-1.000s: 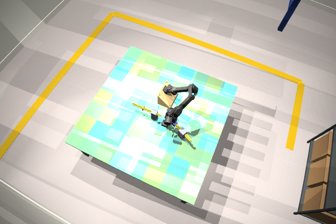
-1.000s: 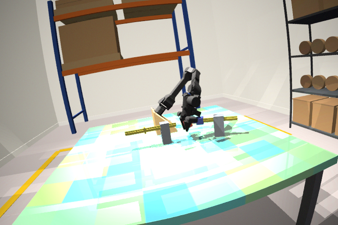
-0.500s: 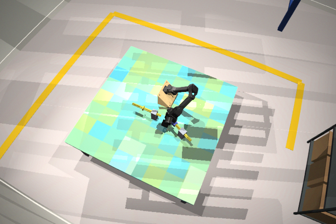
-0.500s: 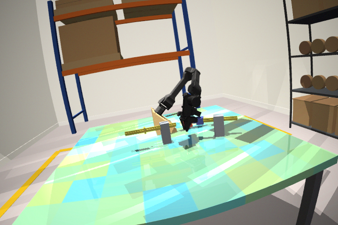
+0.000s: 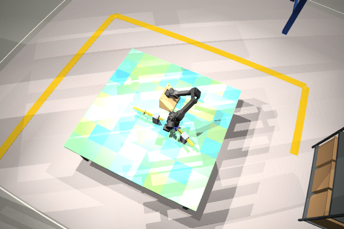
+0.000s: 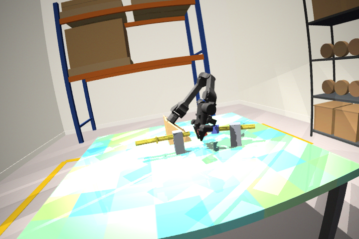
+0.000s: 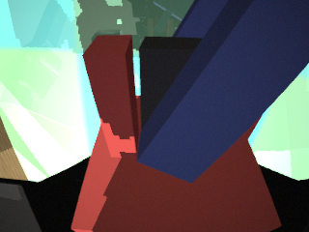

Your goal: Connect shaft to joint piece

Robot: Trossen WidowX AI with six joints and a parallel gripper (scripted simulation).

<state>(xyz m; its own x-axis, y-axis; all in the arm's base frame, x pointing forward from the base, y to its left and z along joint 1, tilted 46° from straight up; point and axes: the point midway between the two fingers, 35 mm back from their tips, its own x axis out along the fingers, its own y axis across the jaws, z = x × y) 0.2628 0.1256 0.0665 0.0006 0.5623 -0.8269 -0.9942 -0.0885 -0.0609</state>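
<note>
My gripper tip is 40 mm below the red joint piece and 20 mm to the right of it.
</note>
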